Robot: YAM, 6 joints.
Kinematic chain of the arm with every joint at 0, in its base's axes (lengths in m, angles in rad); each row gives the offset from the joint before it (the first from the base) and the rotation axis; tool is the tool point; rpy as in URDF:
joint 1: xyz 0 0 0.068 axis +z
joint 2: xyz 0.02 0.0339 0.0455 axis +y
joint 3: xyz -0.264 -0.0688 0 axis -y
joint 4: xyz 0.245 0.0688 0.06 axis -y
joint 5: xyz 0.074 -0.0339 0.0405 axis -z
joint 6: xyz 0.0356 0 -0.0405 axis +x
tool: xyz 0 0 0 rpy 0 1.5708 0
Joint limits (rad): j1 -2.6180..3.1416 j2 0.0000..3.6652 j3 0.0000..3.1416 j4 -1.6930..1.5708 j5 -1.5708..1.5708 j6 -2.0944..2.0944
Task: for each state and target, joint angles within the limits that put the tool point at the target. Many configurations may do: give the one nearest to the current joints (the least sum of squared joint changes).
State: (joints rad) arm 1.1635 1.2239 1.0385 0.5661 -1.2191 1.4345
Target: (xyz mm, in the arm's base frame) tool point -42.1 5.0 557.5
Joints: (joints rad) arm 0.8429 0.6524 1.3528 0.6625 -1.3527 1.4345
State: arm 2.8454 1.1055 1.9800 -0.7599 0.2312 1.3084
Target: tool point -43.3 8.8 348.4
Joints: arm 3.0109 0.5252 1.0840 -1.3549 0.0866 1.3084
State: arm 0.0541 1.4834 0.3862 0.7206 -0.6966 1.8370
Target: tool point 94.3 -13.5 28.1
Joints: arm -0.3723 1.6187 0.0000 0.1647 -0.6564 1.8370
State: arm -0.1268 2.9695 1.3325 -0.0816 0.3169 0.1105
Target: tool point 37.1 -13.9 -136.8
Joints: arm -0.1017 3.1452 0.7117 -0.2848 0.2865 0.1105
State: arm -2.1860 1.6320 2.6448 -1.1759 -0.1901 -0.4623
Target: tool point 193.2 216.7 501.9
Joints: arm -2.2731 0.6772 2.8854 -1.6042 -0.2121 -0.4623
